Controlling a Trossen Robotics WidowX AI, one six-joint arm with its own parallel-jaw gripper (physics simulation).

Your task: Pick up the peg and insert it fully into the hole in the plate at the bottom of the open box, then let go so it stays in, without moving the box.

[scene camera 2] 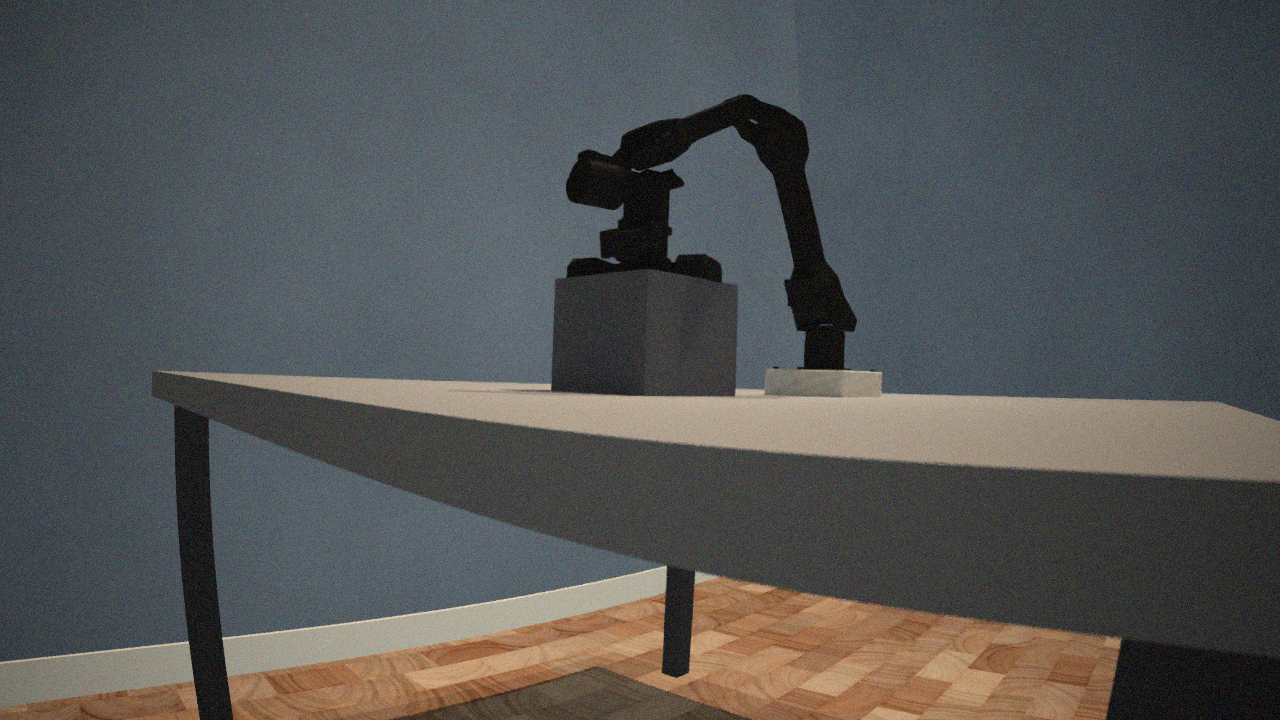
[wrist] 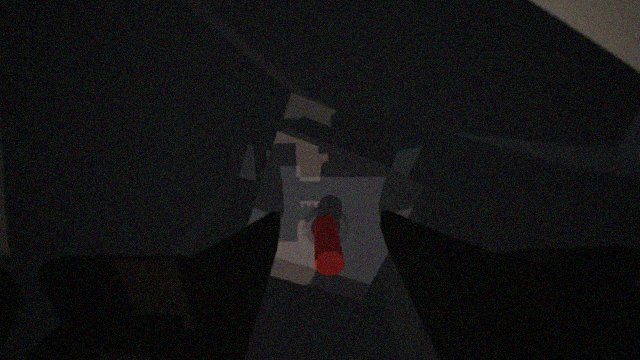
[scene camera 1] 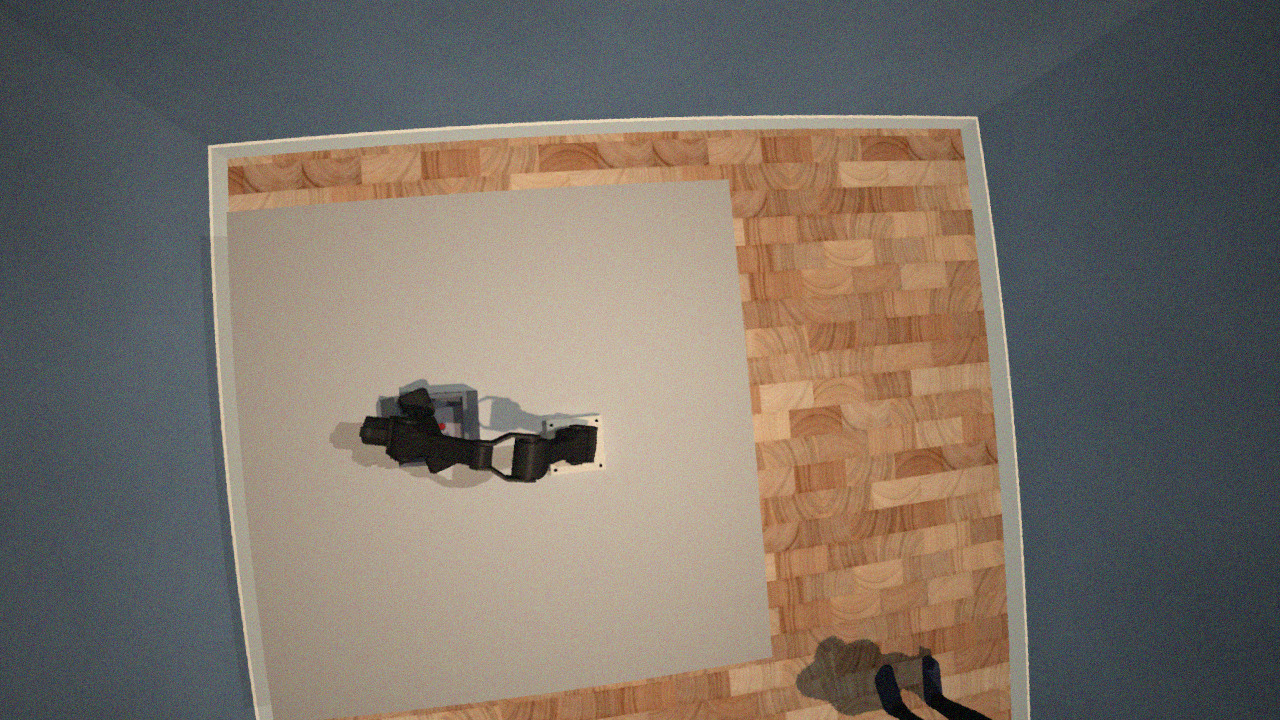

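Pixels of known places: gripper, between the fingertips: point(wrist: 330, 218); arm's base, origin of its link: point(scene camera 2: 824, 370) point(scene camera 1: 583, 439).
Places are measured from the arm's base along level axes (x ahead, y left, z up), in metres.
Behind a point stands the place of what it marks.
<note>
The red peg point(wrist: 328, 247) @(x 0.345, y -0.015, z 0.047 m) point(scene camera 1: 441, 426) @(x 0.333, y -0.021, z 0.049 m) stands between the open fingers in the wrist view, its far end against a dark round patch on the plate point(wrist: 362, 205) @(x 0.364, y -0.030, z 0.019 m). Its end seems to be at the hole, but how deep it sits cannot be told. My gripper point(wrist: 330, 218) @(x 0.350, y -0.015, z 0.026 m) is open, with a finger on each side of the peg and a gap on both sides. The fingers reach down inside the open grey box point(scene camera 2: 644, 335) @(x 0.411, y 0.068, z 0.027 m) point(scene camera 1: 472, 416) @(x 0.264, y -0.047, z 0.045 m), whose walls hide them in the second scene view. The box stands upright on the table.
The box walls close in around the fingers. The arm's white base block point(scene camera 2: 801, 383) @(x 0.084, y 0.022, z -0.021 m) point(scene camera 1: 590, 461) stands beside the box on the pale table point(scene camera 1: 537, 286) @(x 0.137, y -0.379, z -0.039 m) point(scene camera 2: 984, 429) @(x 0.618, y 0.575, z -0.038 m). A person's legs point(scene camera 1: 904, 689) show at the lower right of the first scene view.
</note>
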